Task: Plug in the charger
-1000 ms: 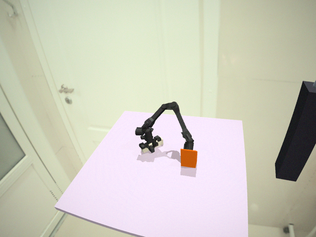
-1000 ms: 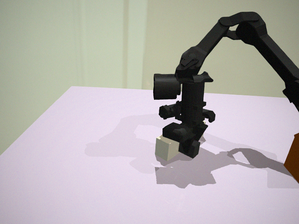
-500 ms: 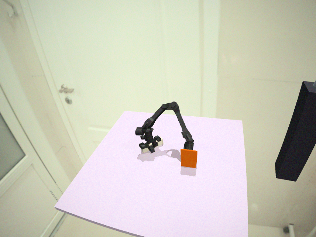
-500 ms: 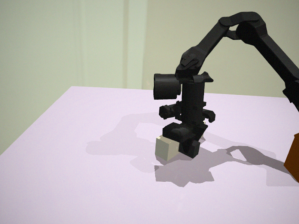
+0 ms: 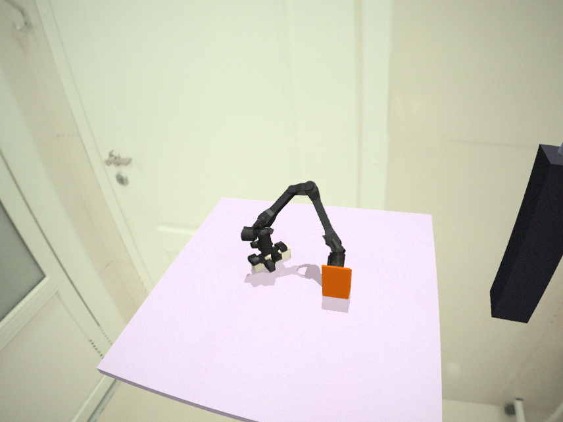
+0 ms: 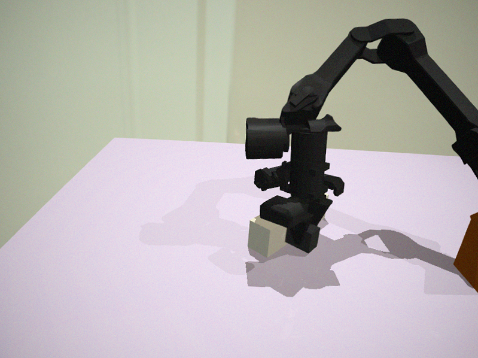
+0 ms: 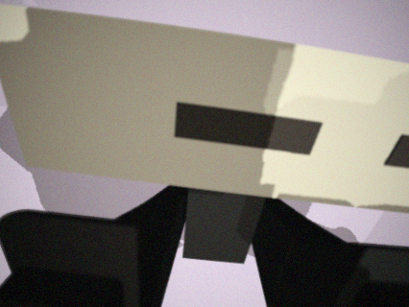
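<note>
Now: gripper tip 10 mm short of the two-prong charger, 10 mm to the left of it and 10 mm below it.
</note>
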